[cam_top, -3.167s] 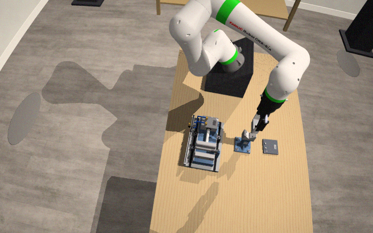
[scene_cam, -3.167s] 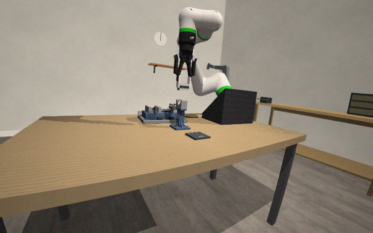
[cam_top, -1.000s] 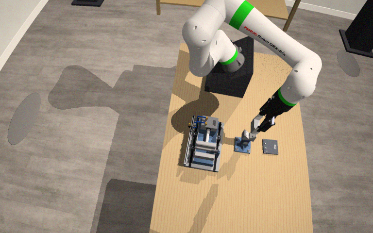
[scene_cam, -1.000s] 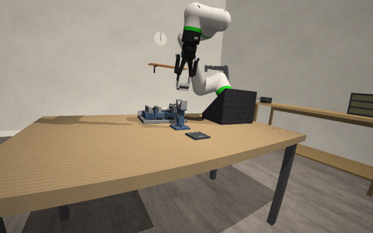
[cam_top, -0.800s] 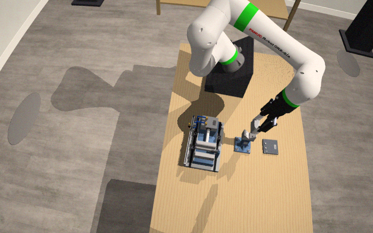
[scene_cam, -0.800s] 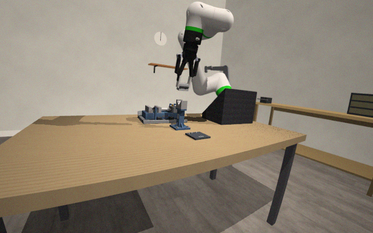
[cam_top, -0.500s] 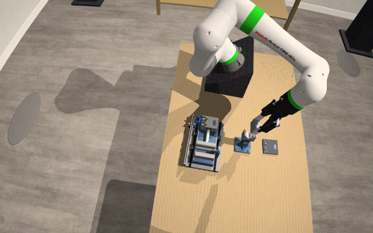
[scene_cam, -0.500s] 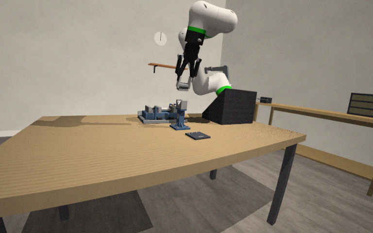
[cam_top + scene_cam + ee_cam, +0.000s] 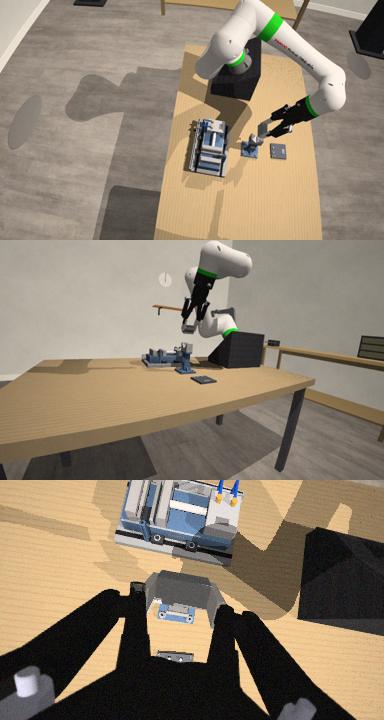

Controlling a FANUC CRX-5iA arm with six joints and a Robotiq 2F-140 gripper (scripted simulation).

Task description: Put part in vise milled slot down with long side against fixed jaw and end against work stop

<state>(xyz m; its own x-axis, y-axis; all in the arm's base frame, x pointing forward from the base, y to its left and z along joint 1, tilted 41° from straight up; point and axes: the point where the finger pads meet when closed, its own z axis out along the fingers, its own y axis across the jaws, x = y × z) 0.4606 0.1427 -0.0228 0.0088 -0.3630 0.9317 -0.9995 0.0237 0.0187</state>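
Now: hand 3 cm above the part and 1 cm to the left of it. From my hand the other things lie so: white cylinder rod 23 cm to the right, 18 cm below, 1 cm ahead; then V-block post 20 cm below, 1 cm to the right; then work stop 18 cm to the right, 17 cm below, 10 cm ahead.
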